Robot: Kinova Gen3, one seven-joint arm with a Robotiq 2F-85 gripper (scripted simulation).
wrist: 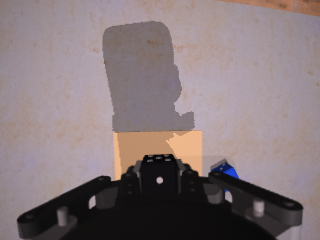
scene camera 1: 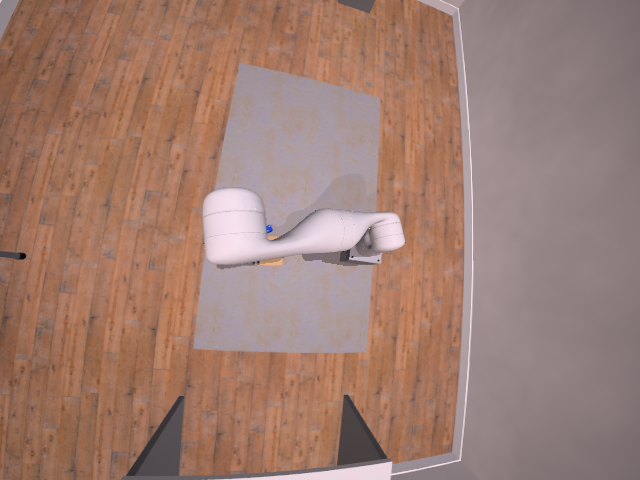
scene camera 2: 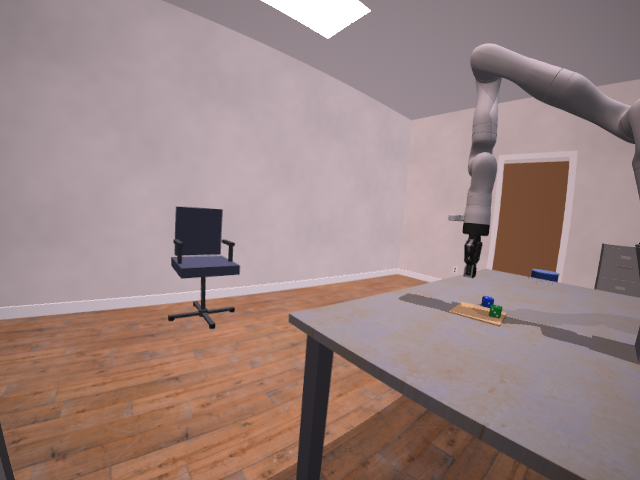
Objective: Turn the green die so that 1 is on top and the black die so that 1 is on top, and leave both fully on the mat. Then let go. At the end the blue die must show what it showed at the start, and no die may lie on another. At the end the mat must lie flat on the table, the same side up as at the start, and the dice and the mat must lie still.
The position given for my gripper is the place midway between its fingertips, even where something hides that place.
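My gripper (scene camera 2: 469, 276) is there in scene camera 2, and the wrist view has the gripper (wrist: 159, 169) as well. You'd also find a black die (wrist: 159, 172) in that wrist view, plus a tan mat (wrist: 129, 147).
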